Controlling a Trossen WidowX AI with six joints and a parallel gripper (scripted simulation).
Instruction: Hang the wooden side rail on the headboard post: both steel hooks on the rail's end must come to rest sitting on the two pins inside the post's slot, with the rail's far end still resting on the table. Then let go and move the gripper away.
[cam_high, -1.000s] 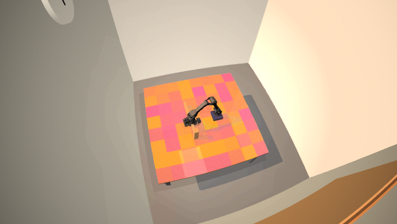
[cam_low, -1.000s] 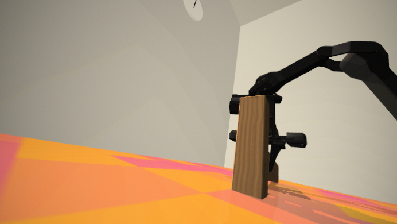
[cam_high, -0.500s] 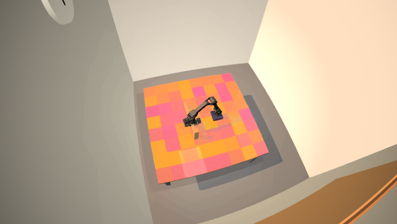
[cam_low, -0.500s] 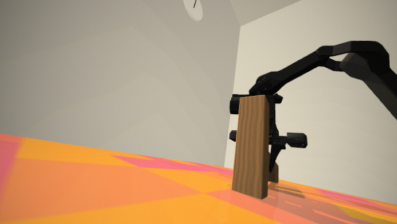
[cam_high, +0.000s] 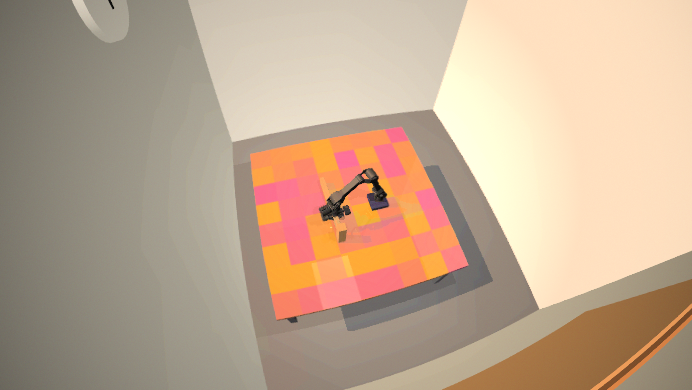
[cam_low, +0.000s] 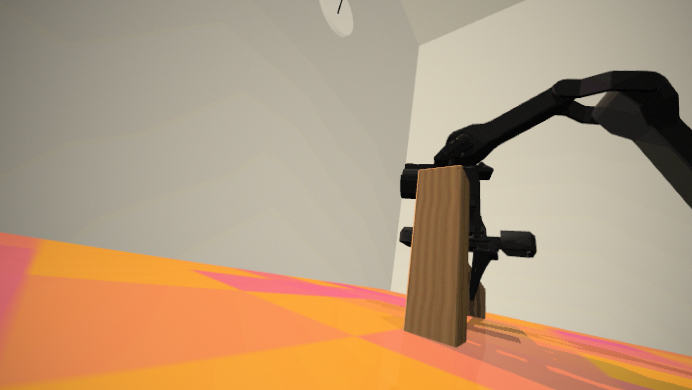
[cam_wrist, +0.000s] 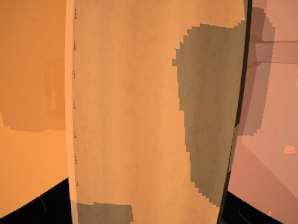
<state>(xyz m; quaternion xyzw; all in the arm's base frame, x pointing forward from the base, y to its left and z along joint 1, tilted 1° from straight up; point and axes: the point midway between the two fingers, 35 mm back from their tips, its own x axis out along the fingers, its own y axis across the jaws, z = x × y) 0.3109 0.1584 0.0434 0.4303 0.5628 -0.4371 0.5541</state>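
Now: gripper tip 3 cm past the wooden headboard post, 12 cm to the right of it and 4 cm below it.
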